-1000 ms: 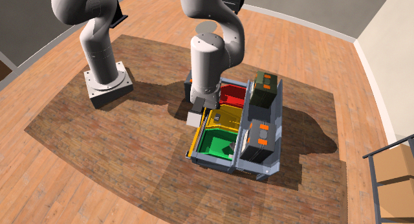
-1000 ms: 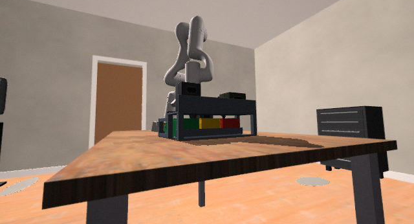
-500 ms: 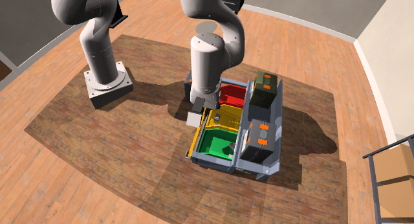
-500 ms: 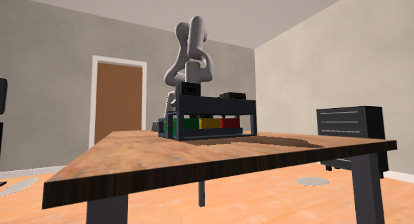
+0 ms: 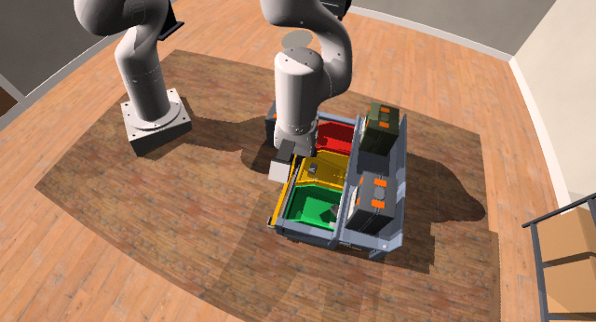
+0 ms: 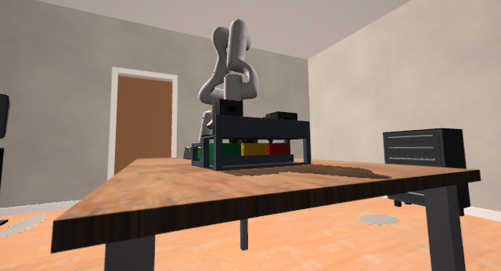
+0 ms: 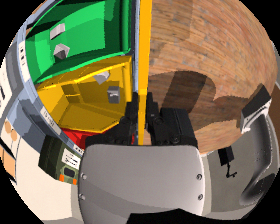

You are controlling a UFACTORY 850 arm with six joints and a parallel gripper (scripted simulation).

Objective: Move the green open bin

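The yellow bin is 100 mm ahead of my hand and 30 mm below it. The rest, counted from my hand: yellow bar: 20 mm below; then red bin: 120 mm to the left, 100 mm ahead, 30 mm below; then green bin: 110 mm to the right, 110 mm ahead, 30 mm below.
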